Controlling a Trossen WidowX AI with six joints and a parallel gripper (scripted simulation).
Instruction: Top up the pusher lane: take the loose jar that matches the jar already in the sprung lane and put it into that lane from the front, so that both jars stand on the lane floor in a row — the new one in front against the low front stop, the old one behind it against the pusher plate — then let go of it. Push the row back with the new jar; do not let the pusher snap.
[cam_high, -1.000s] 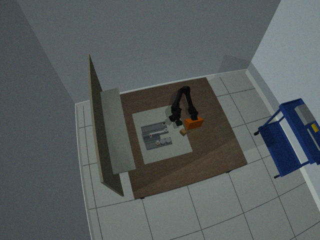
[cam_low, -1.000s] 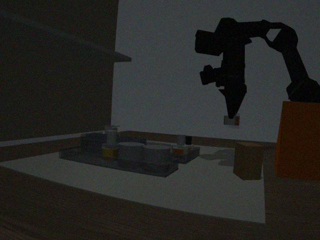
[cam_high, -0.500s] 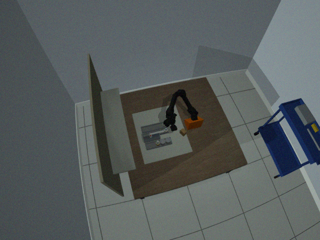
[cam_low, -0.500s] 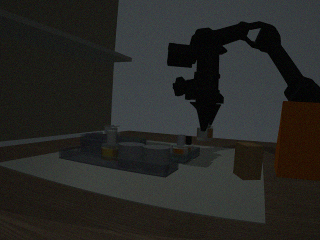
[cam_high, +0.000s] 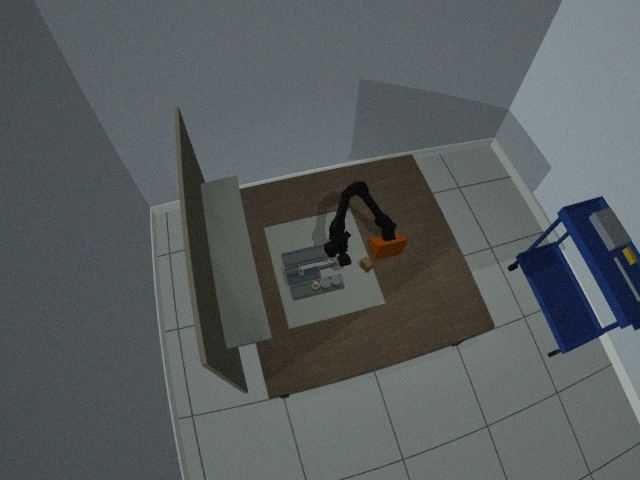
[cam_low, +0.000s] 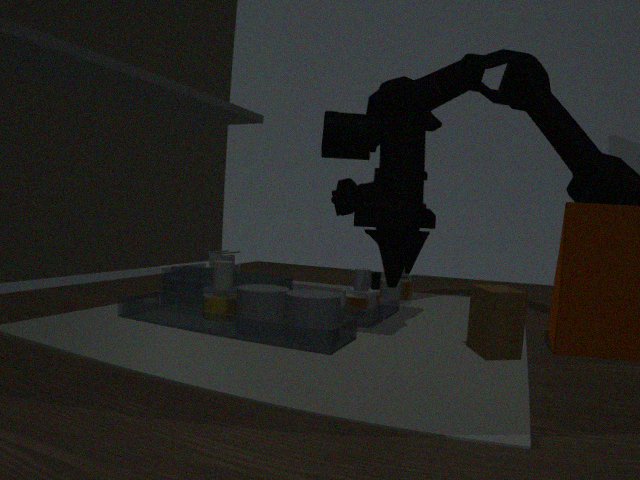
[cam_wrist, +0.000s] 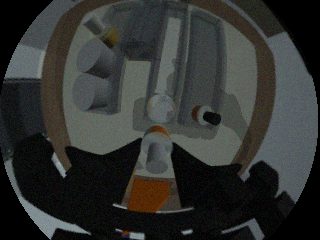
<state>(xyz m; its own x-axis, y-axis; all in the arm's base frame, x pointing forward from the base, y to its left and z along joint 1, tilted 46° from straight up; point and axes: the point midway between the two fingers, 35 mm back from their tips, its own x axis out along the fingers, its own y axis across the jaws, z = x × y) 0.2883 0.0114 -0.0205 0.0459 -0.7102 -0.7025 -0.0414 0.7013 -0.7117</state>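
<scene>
My gripper tip is now 19 cm short of the grey lane rack, 4 cm above it and 3 cm to the right of it. The rest, counted from my gripper tip: pusher plate: 15 cm ahead, 4 cm to the left; tan box: 13 cm behind, 7 cm to the left, 2 cm below; shelf: 56 cm ahead, 31 cm above, 2 cm to the left.
</scene>
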